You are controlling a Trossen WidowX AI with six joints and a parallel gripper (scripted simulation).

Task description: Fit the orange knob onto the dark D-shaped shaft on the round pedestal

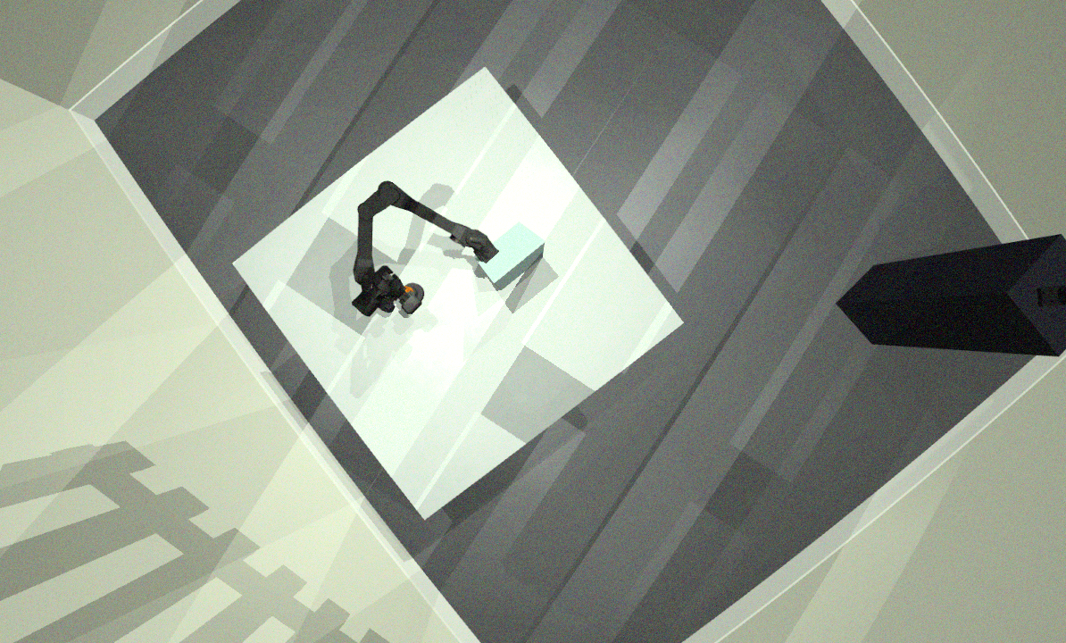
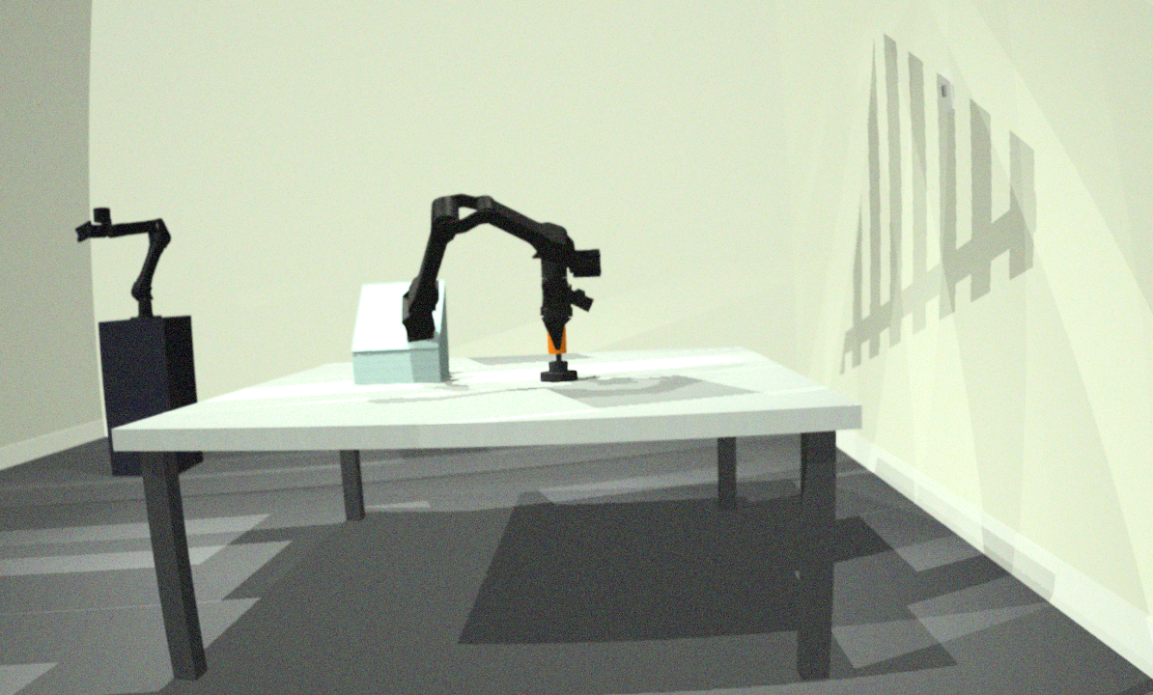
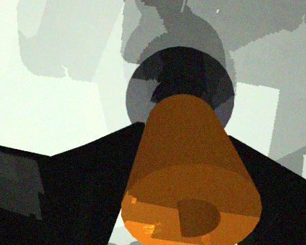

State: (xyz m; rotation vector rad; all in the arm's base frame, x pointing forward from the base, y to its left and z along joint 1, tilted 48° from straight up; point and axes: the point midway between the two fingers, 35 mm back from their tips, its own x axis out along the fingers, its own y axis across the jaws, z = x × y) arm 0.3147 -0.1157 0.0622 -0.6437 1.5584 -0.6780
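Now: the orange knob 20 mm above my gripper tip. Also, from my gripper tip: pedestal 40 mm below.
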